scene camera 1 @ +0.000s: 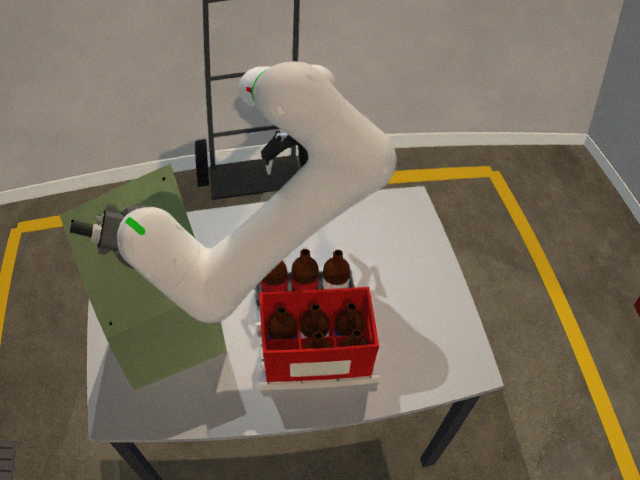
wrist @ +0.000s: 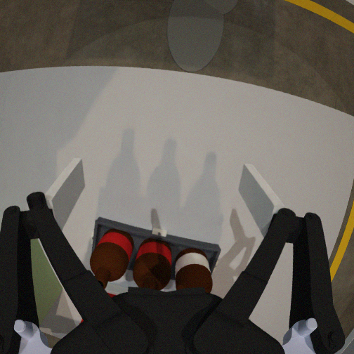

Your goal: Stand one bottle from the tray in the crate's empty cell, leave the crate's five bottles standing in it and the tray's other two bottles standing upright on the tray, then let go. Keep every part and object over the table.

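Frame: origin at the arm's base, x ahead, y down, z left, level; metres.
Seen in the pictures: gripper, fingertip midpoint: (scene camera 1: 293,167).
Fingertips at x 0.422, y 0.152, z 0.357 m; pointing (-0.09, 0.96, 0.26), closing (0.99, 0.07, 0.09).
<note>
Pixels of each thing's middle, then the offset from my fingertips to it. "*": a spot on its surface instead. Level surfaces: height alone.
- red crate, body centre: (scene camera 1: 316,339) dz -0.463, dx -0.013, dy +0.175 m
- pale strip, surface spot: (scene camera 1: 320,383) * dz -0.567, dx -0.020, dy +0.238 m
- white table, surface height: dy +0.263 m
The red crate (scene camera 1: 279,365) stands on the table with five brown bottles upright in it: three in the back row, two at front middle and front right. Its front-left cell shows no bottle. Behind it the dark tray (scene camera 1: 259,295) (wrist: 216,254) holds three upright bottles: a red-labelled left one (scene camera 1: 273,279) (wrist: 111,256), a red-labelled middle one (scene camera 1: 305,271) (wrist: 152,265) and a white-labelled right one (scene camera 1: 337,269) (wrist: 194,274). My gripper (scene camera 1: 285,164) (wrist: 162,174) is open and empty, high above the tray's far side; the arm partly hides it in the scene view.
A green plate (scene camera 1: 160,322) (wrist: 44,275) lies at the left, under the arm's base. A pale strip (scene camera 1: 320,383) runs along the crate's front foot. The white table (scene camera 1: 439,320) (wrist: 280,145) carries all this. A hand truck (scene camera 1: 208,103) stands behind, by the wall.
</note>
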